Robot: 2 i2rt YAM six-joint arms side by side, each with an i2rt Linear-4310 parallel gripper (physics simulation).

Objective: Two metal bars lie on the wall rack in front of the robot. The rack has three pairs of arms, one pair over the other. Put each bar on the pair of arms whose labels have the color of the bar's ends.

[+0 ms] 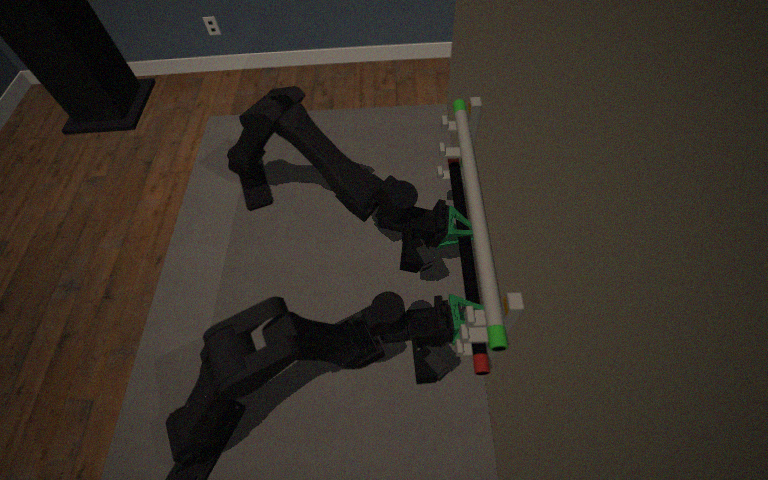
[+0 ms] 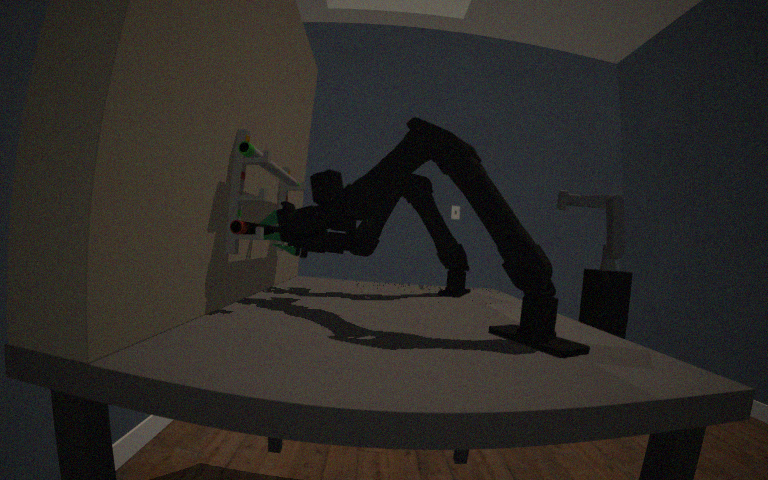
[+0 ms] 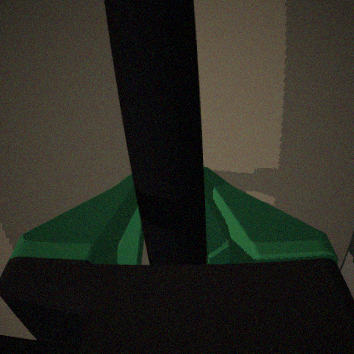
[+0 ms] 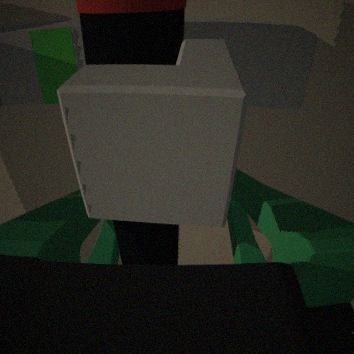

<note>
In view: my left gripper [image 2: 255,233], my right gripper [image 1: 489,316] and a beige wall panel [image 3: 269,84].
My left gripper also shows in image 1 [image 1: 476,234] and in image 3 [image 3: 173,177]. My right gripper shows as well in image 4 [image 4: 175,178]. The beige wall panel is seen too in image 4 [image 4: 296,152].
</note>
